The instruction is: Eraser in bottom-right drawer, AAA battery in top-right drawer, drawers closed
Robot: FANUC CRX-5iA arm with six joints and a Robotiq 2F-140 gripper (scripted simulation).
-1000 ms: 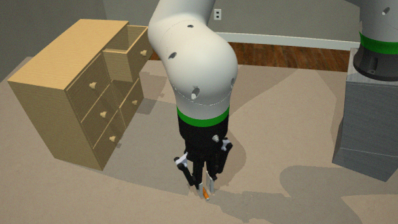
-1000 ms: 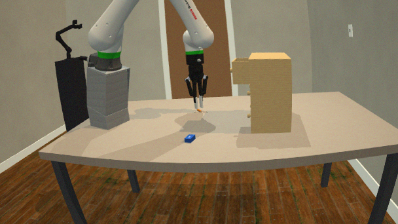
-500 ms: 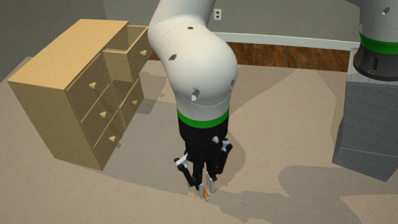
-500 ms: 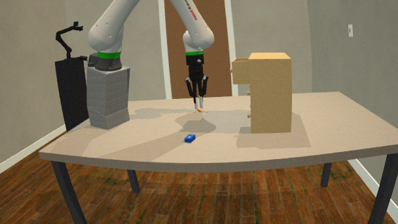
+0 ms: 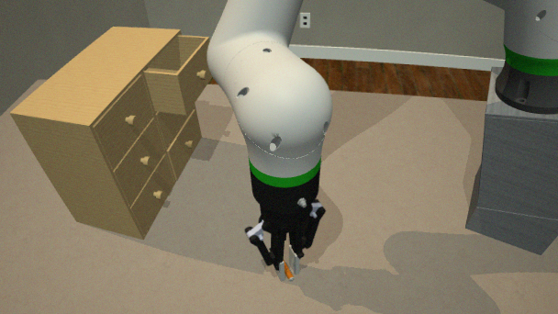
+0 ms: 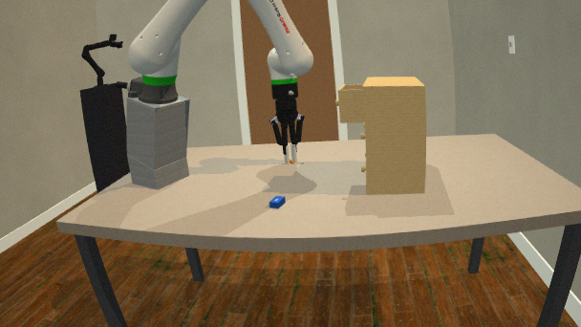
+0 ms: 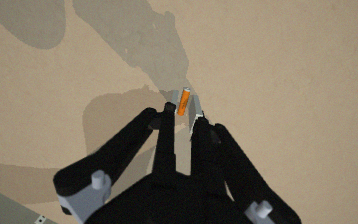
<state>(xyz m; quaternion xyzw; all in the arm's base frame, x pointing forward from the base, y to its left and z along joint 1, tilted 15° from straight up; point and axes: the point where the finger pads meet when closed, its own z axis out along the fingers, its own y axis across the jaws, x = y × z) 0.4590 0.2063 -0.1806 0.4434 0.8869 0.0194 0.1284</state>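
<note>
My hand is 30 mm above the orange AAA battery. Also, from my hand: white eraser 400 mm ahead, 210 mm to the right, 20 mm below; small blue block 390 mm to the right, 40 mm ahead, 30 mm below.
</note>
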